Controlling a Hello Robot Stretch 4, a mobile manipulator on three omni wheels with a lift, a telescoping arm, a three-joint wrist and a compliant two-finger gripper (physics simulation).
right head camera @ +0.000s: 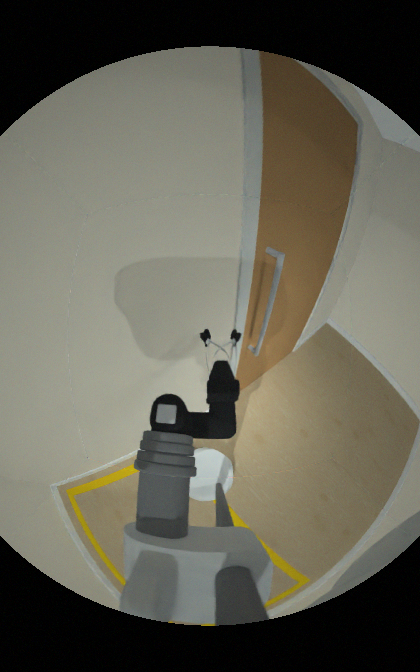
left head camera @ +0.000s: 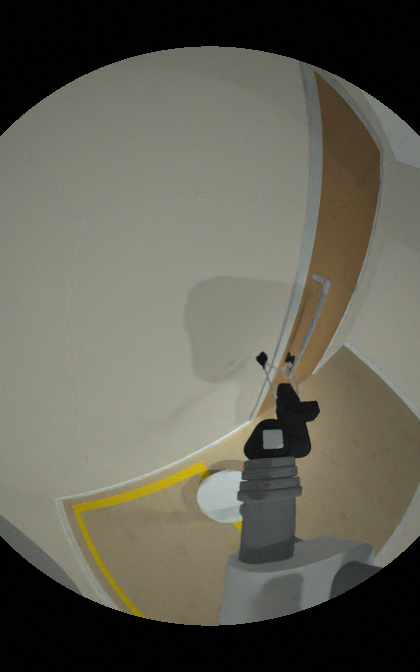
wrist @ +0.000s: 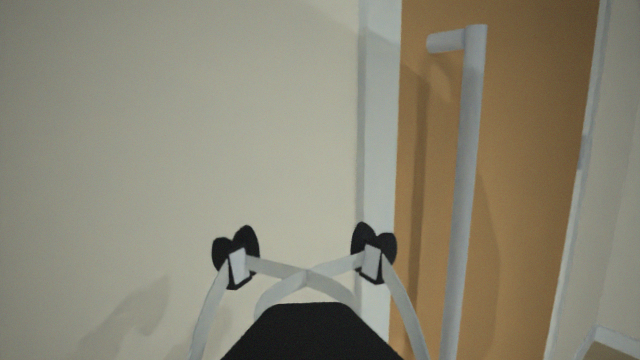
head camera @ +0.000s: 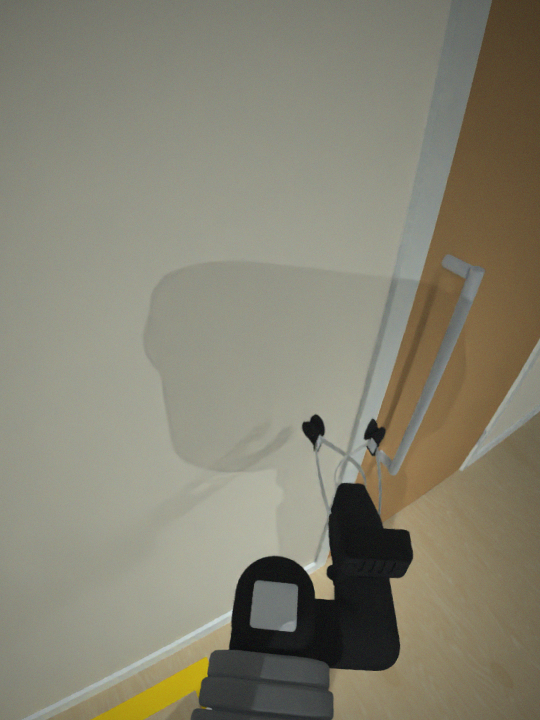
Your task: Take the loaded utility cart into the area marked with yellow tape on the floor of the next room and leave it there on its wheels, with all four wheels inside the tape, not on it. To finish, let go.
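Places are measured from the robot's base along level axes (x left, y back, z up), in millimetres.
Pixels of known places: gripper, fingertip midpoint: (wrist: 305, 243) (head camera: 342, 421).
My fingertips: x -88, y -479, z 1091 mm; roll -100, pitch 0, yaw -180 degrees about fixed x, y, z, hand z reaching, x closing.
Note:
Behind a point stands the place of what it marks.
My gripper (head camera: 344, 433) @(z 1091, x -88, y -479 mm) (left head camera: 276, 359) (right head camera: 220, 336) (wrist: 305, 243) @(z 1091, x -88, y -479 mm) is open and empty, its two black fingertips well apart. It is in front of the pale wall and the door frame's left post, to the left of the door handle and not touching it in the wrist view. The handle (head camera: 433, 378) @(z 1043, x -293, y -653 mm) (left head camera: 313, 325) (right head camera: 271, 300) (wrist: 467, 150) @(z 1135, x -295, y -652 mm) is a grey vertical bar on the brown door (head camera: 505, 174) @(z 1419, x -348, y -774 mm) (left head camera: 350, 175) (right head camera: 310, 175) (wrist: 535, 150) @(z 1088, x -613, y -962 mm). The yellow tape (head camera: 156, 694) @(z -28, x 360, y -142 mm) (left head camera: 145, 489) (right head camera: 100, 481) lies on the floor around and below my arm, partly hidden. The utility cart does not show.
The pale wall (head camera: 232, 145) @(z 1474, x 72, y -475 mm) (left head camera: 175, 240) (right head camera: 165, 210) (wrist: 175, 125) @(z 1179, x 14, y -516 mm) stands close in front and to the left. Wood floor (head camera: 465, 581) @(z -28, x -795, y -616 mm) (left head camera: 360, 450) (right head camera: 310, 430) extends to the right of my arm. A white round disc (left head camera: 217, 496) (right head camera: 212, 475) shows beneath the arm.

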